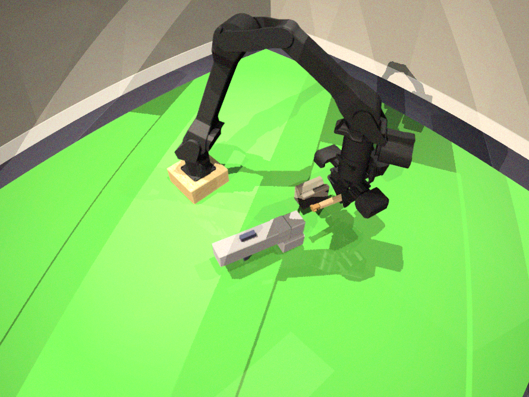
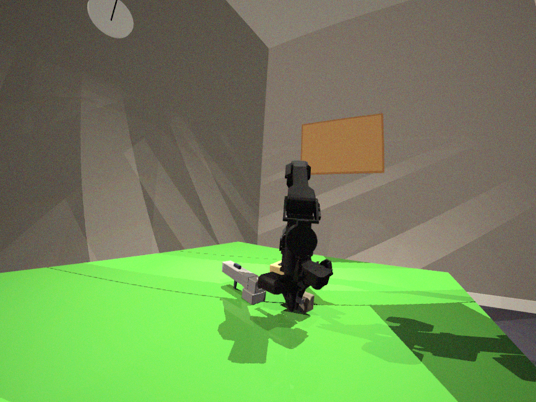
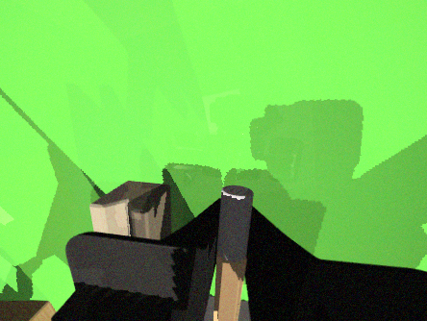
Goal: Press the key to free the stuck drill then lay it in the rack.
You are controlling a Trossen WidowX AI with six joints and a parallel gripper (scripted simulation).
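The drill is 40 mm to the right of my gripper tip, 40 mm above it and 10 mm behind it. The rest, counted from my gripper tip: rack: 80 mm behind, 20 mm to the right, 10 mm below; blue key: 230 mm to the right, 60 mm behind, 20 mm above.
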